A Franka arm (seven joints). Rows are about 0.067 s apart.
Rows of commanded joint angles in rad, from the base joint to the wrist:
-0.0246, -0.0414, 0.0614, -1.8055, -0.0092, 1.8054, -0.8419
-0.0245, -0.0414, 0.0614, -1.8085, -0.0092, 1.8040, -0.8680
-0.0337, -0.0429, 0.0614, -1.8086, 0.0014, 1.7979, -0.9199
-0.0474, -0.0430, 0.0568, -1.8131, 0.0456, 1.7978, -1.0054
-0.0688, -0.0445, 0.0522, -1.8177, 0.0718, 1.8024, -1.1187
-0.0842, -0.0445, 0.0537, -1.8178, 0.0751, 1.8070, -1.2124
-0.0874, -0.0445, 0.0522, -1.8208, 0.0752, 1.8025, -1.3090
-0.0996, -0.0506, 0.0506, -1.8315, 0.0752, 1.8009, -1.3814
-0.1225, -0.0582, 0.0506, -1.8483, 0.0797, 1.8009, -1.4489
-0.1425, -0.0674, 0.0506, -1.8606, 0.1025, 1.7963, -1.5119
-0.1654, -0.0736, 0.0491, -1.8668, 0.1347, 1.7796, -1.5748
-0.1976, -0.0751, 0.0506, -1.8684, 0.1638, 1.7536, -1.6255
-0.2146, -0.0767, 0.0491, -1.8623, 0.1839, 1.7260, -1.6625
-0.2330, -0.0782, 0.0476, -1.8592, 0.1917, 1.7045, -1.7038
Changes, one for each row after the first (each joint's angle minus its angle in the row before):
0.0001, 0.0000, 0.0000, -0.0030, 0.0000, -0.0014, -0.0261
-0.0092, -0.0015, 0.0000, -0.0001, 0.0106, -0.0061, -0.0519
-0.0137, -0.0001, -0.0046, -0.0045, 0.0442, -0.0001, -0.0855
-0.0214, -0.0015, -0.0046, -0.0046, 0.0262, 0.0046, -0.1133
-0.0154, 0.0000, 0.0015, -0.0001, 0.0033, 0.0046, -0.0937
-0.0032, 0.0000, -0.0015, -0.0030, 0.0001, -0.0045, -0.0966
-0.0122, -0.0061, -0.0016, -0.0107, 0.0000, -0.0016, -0.0724
-0.0229, -0.0076, 0.0000, -0.0168, 0.0045, 0.0000, -0.0675
-0.0200, -0.0092, 0.0000, -0.0123, 0.0228, -0.0046, -0.0630
-0.0229, -0.0062, -0.0015, -0.0062, 0.0322, -0.0167, -0.0629
-0.0322, -0.0015, 0.0015, -0.0016, 0.0291, -0.0260, -0.0507
-0.0170, -0.0016, -0.0015, 0.0061, 0.0201, -0.0276, -0.0370
-0.0184, -0.0015, -0.0015, 0.0031, 0.0078, -0.0215, -0.0413

